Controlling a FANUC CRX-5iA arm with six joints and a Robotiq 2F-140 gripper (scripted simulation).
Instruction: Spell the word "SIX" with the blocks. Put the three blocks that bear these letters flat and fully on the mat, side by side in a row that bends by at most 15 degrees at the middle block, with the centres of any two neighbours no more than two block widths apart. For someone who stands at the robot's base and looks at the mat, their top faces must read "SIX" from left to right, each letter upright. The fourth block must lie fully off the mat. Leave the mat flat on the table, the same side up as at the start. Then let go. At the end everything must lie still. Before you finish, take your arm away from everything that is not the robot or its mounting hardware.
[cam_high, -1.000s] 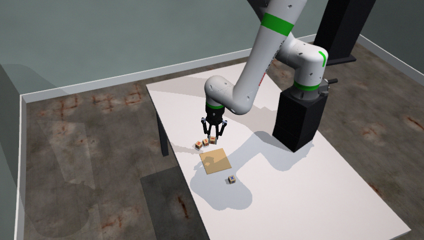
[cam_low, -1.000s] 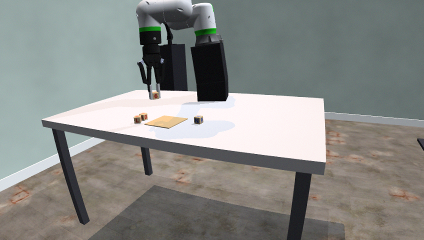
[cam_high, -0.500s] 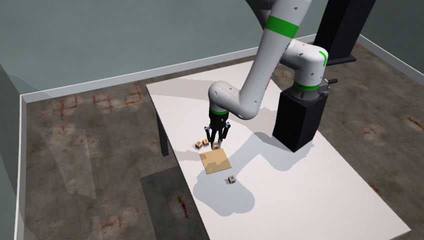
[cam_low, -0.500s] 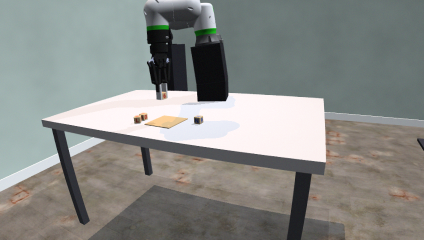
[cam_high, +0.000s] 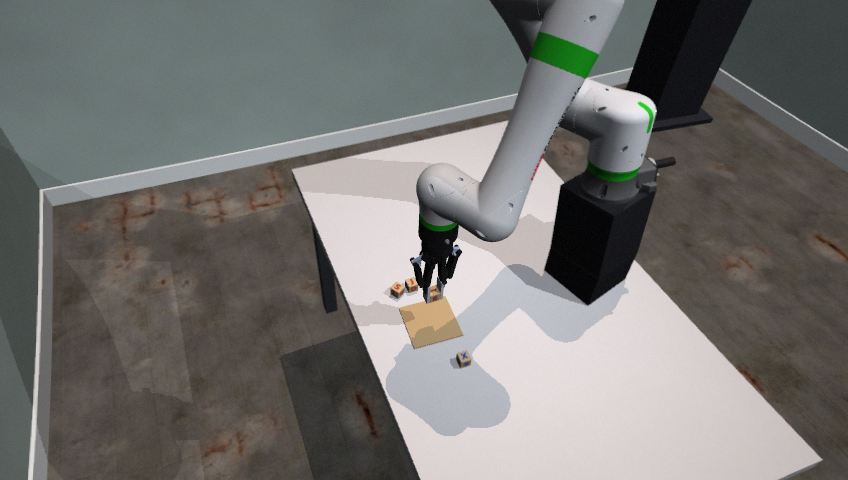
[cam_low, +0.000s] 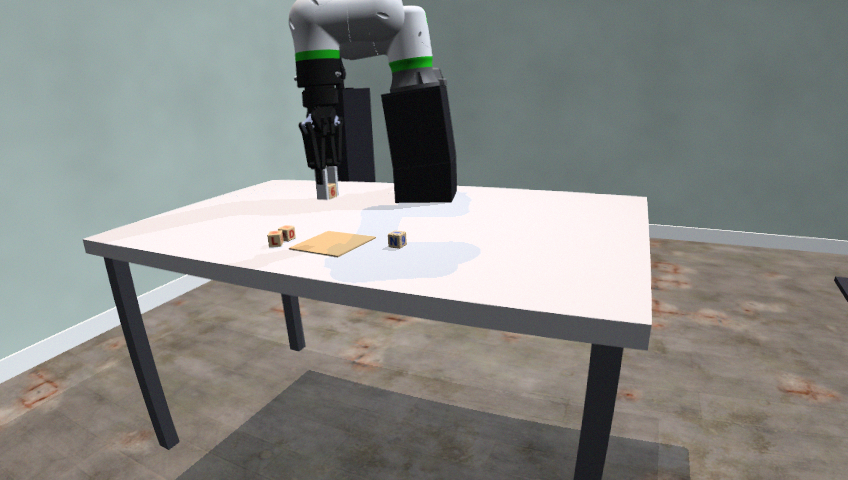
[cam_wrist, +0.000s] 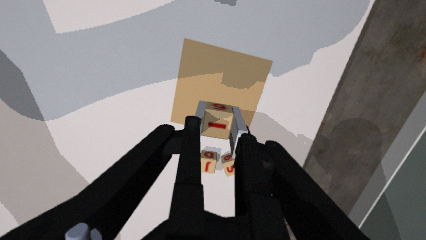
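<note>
Right now my hand is 140 mm above the tan mat. The rest, counted from my hand: block: 20 mm below.
</note>
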